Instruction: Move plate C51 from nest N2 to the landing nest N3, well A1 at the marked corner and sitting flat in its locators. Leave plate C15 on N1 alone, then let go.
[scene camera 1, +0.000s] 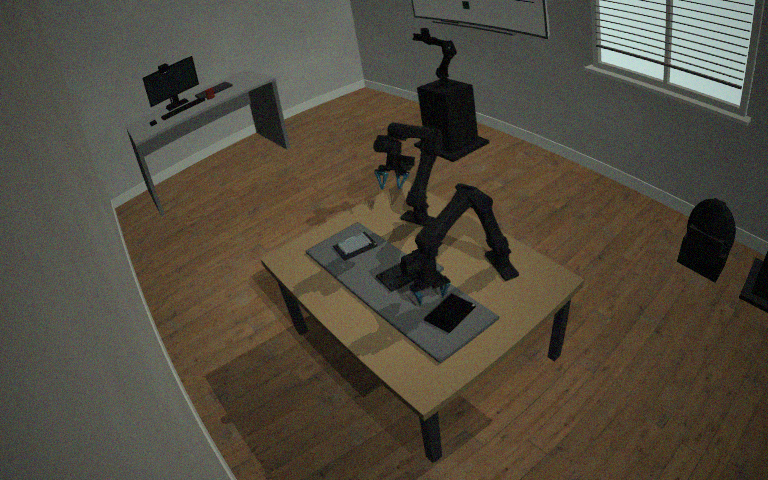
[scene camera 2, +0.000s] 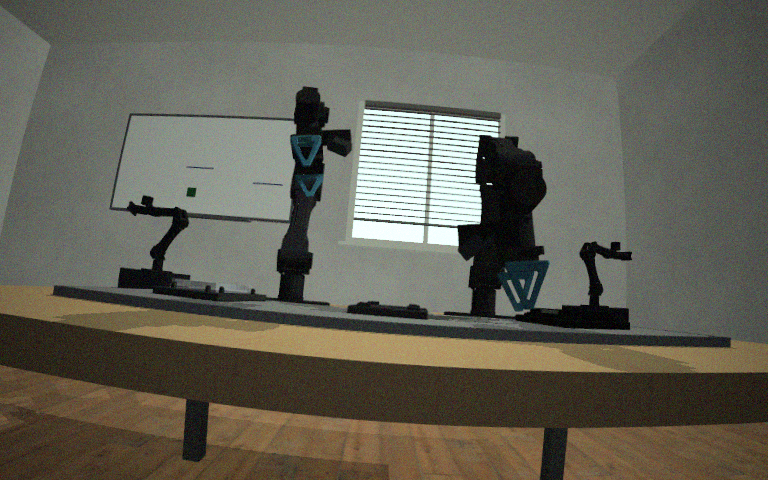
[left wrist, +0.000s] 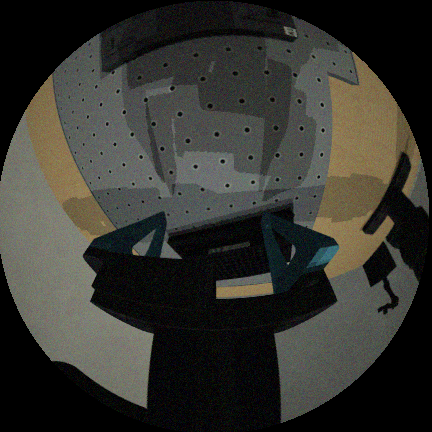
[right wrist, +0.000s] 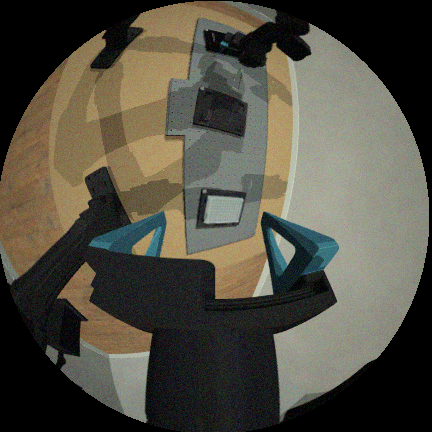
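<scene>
A black plate (scene camera 1: 450, 313) (left wrist: 245, 264) with rows of wells sits in the nest at the right in scene camera 1; its code is unreadable. A pale plate (scene camera 1: 355, 244) (scene camera 2: 195, 285) (right wrist: 223, 209) sits in the nest (right wrist: 201, 218) at the left. The middle nest (scene camera 1: 391, 278) (scene camera 2: 387, 309) (left wrist: 200, 25) (right wrist: 220, 112) is dark and looks empty. My left gripper (scene camera 1: 431, 298) (left wrist: 213, 216) is open and empty, low beside the black plate, towards the middle nest. My right gripper (scene camera 1: 391, 187) (scene camera 2: 308, 180) (right wrist: 213, 216) is open and empty, high above the table. Locator contact under the black plate cannot be told.
The nests stand on a grey perforated board (scene camera 1: 441, 349) (right wrist: 215, 165) on the wooden table (scene camera 1: 421, 384). A small pale label (left wrist: 290, 32) marks a corner of the middle nest. Both arm bases stand behind the board. A desk (scene camera 1: 266, 87) with a monitor (scene camera 1: 171, 80) stands by the wall.
</scene>
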